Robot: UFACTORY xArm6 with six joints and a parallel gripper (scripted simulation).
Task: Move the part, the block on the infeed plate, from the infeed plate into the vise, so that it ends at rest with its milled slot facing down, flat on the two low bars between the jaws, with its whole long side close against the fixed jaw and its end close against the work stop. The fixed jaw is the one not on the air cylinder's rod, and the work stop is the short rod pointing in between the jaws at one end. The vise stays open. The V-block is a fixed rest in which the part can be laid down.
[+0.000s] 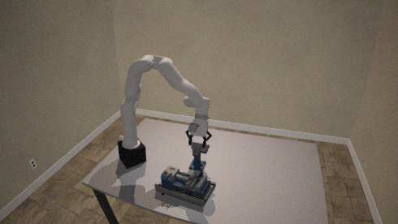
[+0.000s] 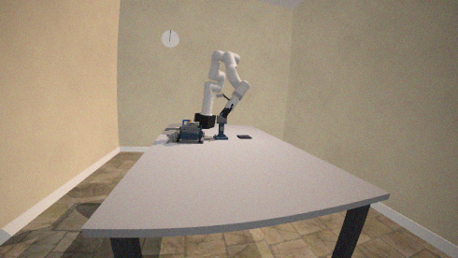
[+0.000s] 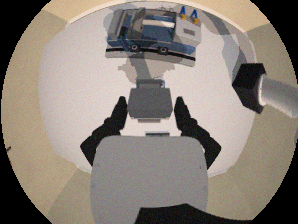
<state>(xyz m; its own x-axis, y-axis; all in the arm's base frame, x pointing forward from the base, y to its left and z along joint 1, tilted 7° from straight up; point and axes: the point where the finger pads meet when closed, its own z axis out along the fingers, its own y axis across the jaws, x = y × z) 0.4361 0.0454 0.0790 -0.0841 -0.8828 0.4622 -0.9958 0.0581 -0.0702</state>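
The part is 1 cm below my hand. The rest, counted from my hand: vise 1 cm behind, 22 cm to the right, 13 cm below; dark infeed plate 2 cm behind, 18 cm to the left, 16 cm below.
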